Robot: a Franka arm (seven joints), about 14 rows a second.
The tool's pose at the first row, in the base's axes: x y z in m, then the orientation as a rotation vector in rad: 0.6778 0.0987 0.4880 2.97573 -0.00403 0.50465
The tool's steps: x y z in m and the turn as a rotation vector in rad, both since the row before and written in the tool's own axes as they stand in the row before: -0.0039 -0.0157 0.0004 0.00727 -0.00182 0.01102; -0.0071 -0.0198 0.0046 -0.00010 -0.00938 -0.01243; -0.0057 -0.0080 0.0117 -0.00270 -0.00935 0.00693; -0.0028 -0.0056 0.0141 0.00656 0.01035 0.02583; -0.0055 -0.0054 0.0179 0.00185 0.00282 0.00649; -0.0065 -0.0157 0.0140 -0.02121 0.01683 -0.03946; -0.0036 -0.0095 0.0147 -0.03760 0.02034 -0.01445; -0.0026 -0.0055 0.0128 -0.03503 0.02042 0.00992; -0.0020 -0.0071 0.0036 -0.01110 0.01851 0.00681; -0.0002 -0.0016 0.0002 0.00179 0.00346 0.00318
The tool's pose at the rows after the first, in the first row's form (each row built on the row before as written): 0.6746 0.1142 0.4844 2.98487 -0.01881 0.50434; 0.6700 0.1333 0.4756 2.98535 -0.00110 0.48894; 0.6685 0.1398 0.4619 2.98596 -0.01292 0.47536; 0.6703 0.1437 0.4471 2.99309 -0.04915 0.49468; 0.6711 0.1472 0.4279 2.99494 -0.05822 0.49990; 0.6703 0.1614 0.4111 2.96450 -0.00306 0.51687; 0.6721 0.1688 0.3949 2.92034 0.01055 0.53903; 0.6743 0.1720 0.3813 2.88229 -0.01066 0.56480; 0.6741 0.1782 0.3759 2.86718 -0.02076 0.59076; 0.6741 0.1797 0.3753 2.86836 -0.02426 0.59664
